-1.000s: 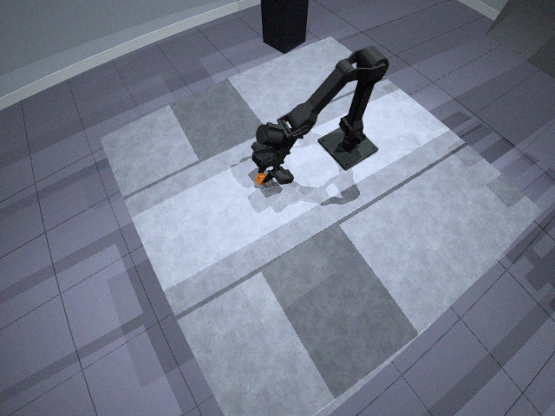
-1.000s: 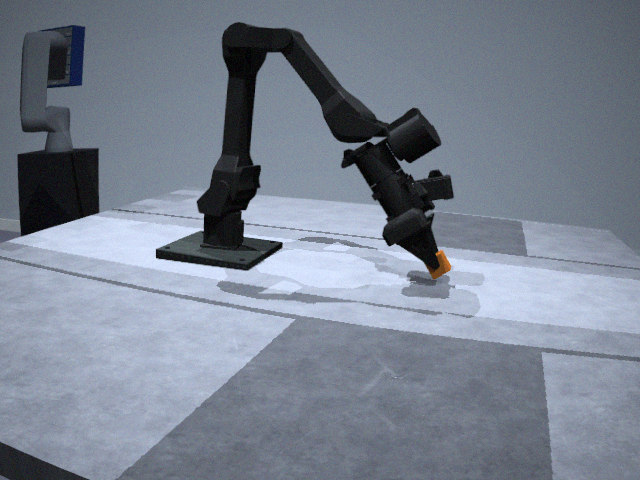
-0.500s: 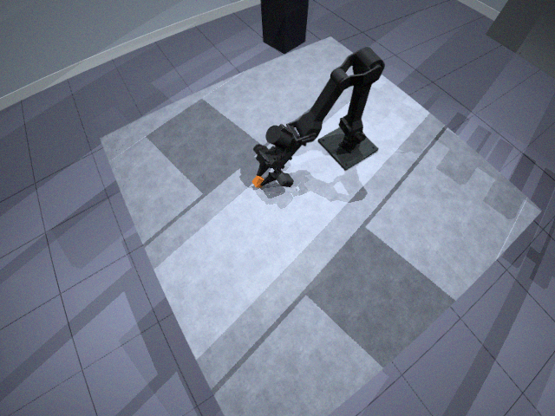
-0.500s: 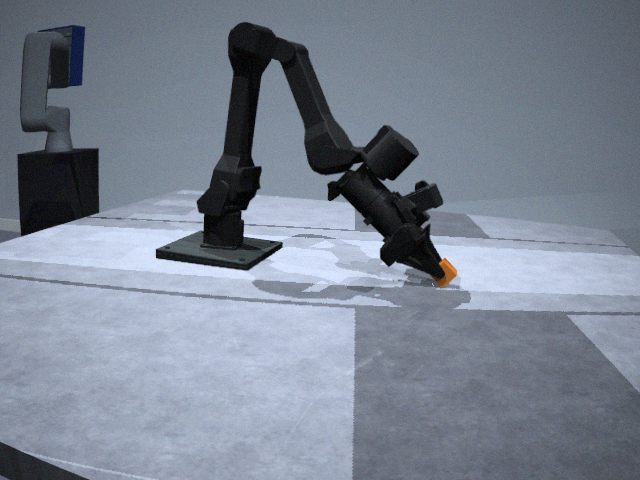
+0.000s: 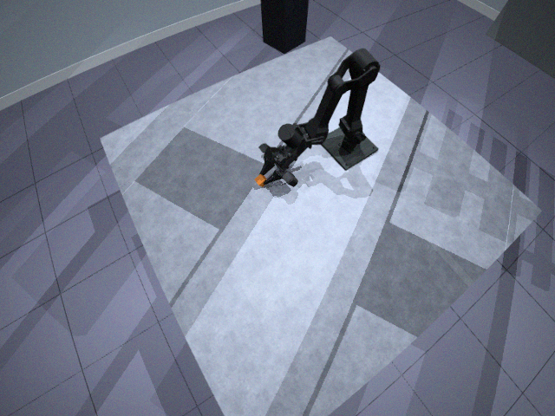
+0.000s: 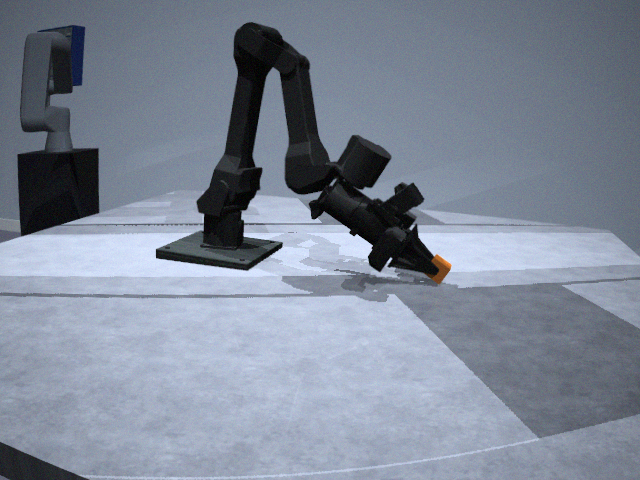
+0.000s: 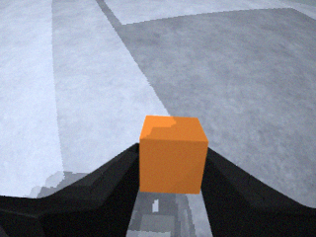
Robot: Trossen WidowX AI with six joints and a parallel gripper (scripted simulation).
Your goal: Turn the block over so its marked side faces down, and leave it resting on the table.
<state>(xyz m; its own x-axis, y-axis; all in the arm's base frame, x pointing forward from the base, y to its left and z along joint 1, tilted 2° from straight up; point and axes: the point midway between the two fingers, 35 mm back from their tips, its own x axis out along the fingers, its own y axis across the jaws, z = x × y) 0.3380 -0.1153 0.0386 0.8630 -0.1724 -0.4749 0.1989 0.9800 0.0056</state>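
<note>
Right now my gripper tip is 10 mm above the orange block.
</note>
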